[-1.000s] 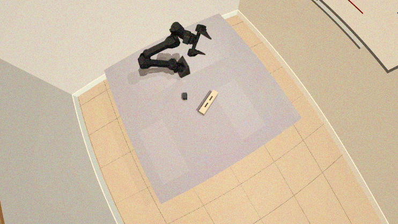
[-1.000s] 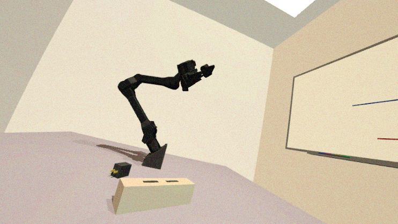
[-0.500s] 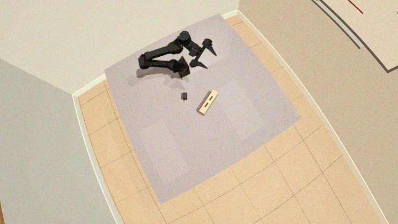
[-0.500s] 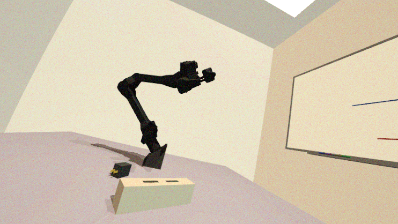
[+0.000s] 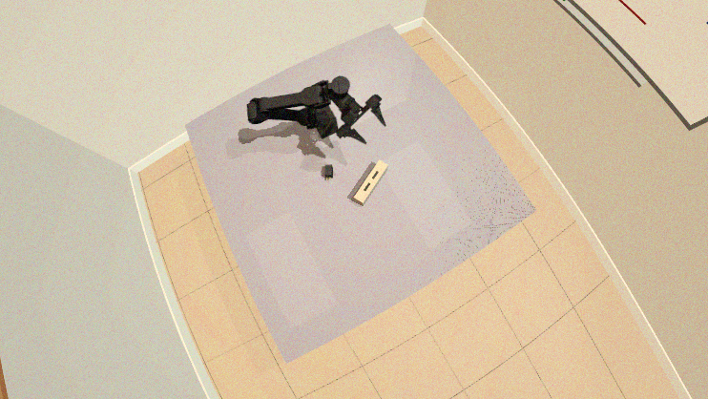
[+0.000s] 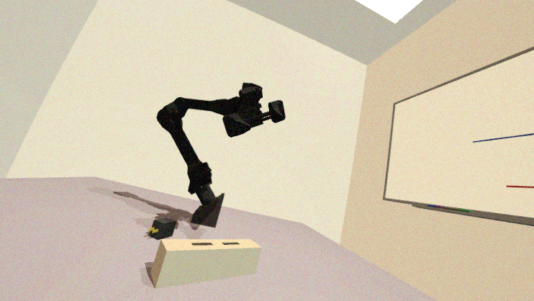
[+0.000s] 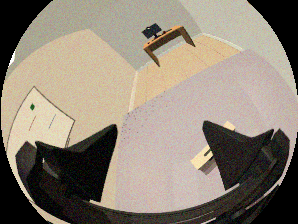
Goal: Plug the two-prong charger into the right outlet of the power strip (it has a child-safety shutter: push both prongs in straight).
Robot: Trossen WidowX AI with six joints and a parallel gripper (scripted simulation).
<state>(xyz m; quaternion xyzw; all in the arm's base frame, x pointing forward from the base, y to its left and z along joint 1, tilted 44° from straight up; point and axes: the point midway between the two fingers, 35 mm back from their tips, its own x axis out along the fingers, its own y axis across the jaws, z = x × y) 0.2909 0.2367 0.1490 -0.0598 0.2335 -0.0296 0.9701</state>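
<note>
The two-prong charger is 330 mm below my gripper tip, 180 mm to the right of it and 80 mm behind it.
</note>
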